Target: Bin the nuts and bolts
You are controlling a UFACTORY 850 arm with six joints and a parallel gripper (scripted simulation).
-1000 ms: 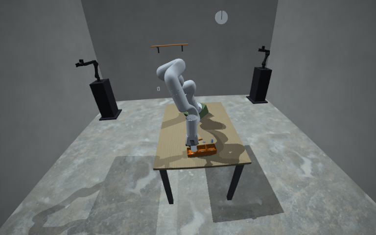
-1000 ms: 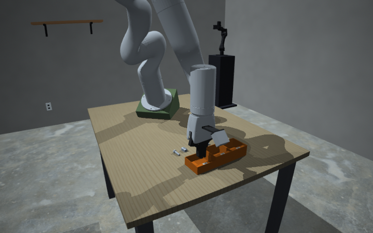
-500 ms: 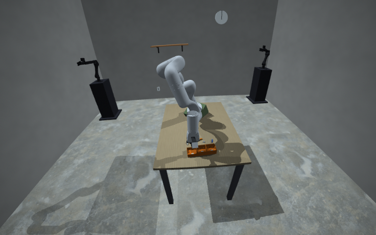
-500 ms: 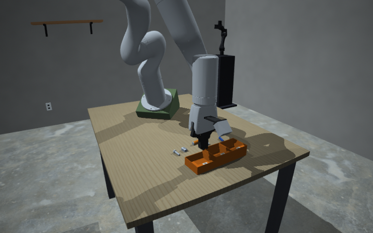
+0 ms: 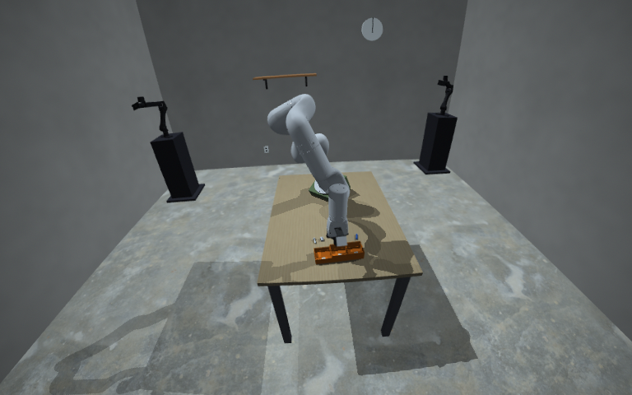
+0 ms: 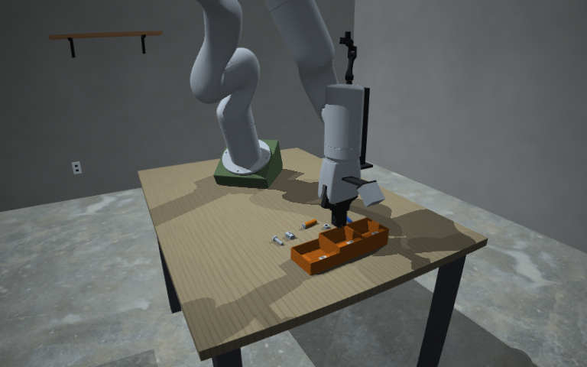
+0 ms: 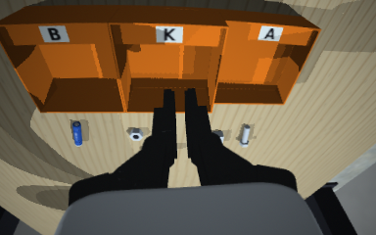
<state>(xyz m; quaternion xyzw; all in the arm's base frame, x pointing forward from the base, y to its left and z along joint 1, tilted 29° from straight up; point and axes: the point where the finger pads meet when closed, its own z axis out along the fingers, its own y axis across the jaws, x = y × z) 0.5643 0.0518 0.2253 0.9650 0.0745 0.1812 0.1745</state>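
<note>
The orange three-compartment bin lies 7 cm below my hand, 1 cm to the left of it and 1 cm ahead of it. The rest, counted from my hand: grey sharpener-like block (13 cm behind, 9 cm below, 7 cm to the right); orange cylinder (16 cm behind, 9 cm below, 2 cm to the left); silver hex nut (12 cm behind, 9 cm below, 5 cm to the left).
</note>
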